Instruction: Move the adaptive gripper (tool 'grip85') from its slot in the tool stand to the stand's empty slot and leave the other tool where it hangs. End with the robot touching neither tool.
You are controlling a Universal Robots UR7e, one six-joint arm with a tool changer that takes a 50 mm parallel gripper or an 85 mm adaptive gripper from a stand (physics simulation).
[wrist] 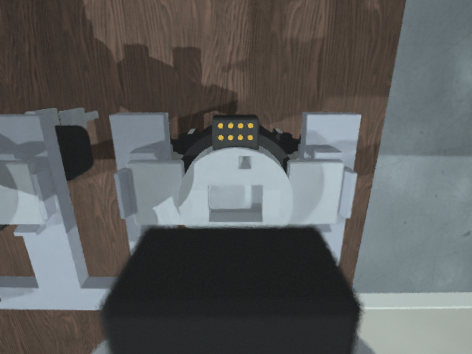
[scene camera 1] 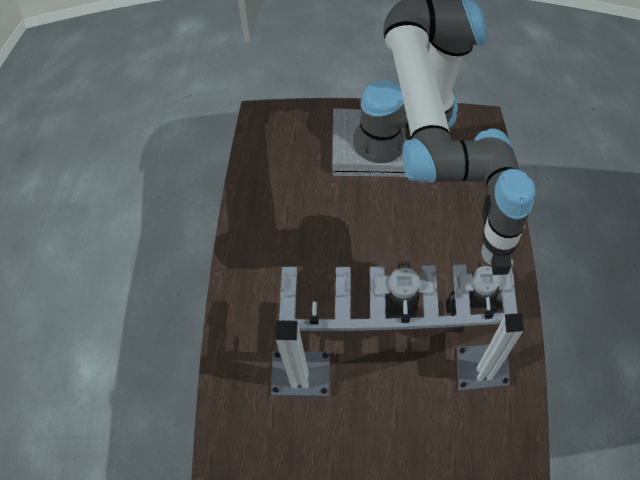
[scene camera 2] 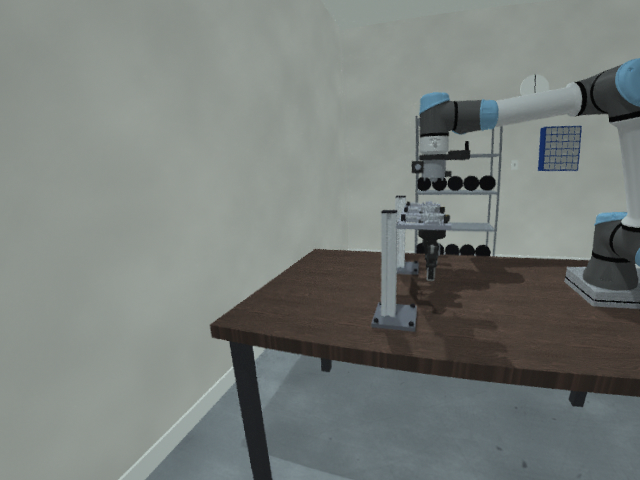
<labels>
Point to an adaptive gripper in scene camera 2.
At 431, 248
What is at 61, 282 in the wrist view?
A tool stand.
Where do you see an adaptive gripper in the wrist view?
234, 173
</labels>
